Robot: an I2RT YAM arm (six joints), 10 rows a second.
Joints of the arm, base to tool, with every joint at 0 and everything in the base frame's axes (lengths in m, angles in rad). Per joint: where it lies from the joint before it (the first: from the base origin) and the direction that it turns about. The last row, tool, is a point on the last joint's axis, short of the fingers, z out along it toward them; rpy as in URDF.
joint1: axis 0 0 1 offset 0 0 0.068
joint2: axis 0 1 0 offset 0.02 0.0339 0.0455
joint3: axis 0 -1 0 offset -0.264 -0.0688 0
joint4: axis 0 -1 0 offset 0.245 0.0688 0.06
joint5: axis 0 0 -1 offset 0.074 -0.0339 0.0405
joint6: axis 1 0 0 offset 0.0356 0 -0.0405
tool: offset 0 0 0 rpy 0 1.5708 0
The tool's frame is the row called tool.
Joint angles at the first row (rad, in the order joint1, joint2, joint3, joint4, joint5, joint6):
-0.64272 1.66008 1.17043 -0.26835 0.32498 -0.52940
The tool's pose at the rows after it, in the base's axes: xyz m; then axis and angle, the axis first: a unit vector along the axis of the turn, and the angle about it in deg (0 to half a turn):
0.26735, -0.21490, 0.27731, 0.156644, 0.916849, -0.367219, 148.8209
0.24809, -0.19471, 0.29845, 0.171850, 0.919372, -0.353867, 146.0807
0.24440, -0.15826, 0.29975, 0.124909, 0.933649, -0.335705, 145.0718
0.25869, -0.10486, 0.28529, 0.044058, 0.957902, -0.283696, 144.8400
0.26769, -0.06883, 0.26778, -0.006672, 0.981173, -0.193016, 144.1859
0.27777, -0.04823, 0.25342, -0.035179, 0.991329, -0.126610, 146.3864
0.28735, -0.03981, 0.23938, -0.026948, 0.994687, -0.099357, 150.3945
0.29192, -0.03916, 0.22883, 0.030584, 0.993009, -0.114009, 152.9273
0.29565, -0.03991, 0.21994, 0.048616, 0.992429, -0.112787, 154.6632
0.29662, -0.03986, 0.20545, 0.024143, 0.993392, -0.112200, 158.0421
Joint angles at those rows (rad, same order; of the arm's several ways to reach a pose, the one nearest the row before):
-0.64119 1.53427 1.17197 -0.33882 0.35284 -0.46800
-0.62901 1.41796 1.14754 -0.41708 0.32841 -0.41580
-0.53575 1.32858 1.08772 -0.46468 0.32367 -0.42027
-0.34564 1.30390 1.03705 -0.51684 0.31455 -0.38522
-0.22573 1.31762 1.00336 -0.54753 0.20281 -0.31462
-0.15663 1.36967 1.00923 -0.58263 0.12141 -0.26702
-0.12434 1.43717 1.02922 -0.61962 0.10877 -0.20883
-0.11199 1.47869 1.03238 -0.62894 0.17768 -0.09547
-0.11196 1.51239 1.03388 -0.63046 0.18725 -0.05821
-0.11199 1.54926 1.02016 -0.63505 0.18254 -0.10112

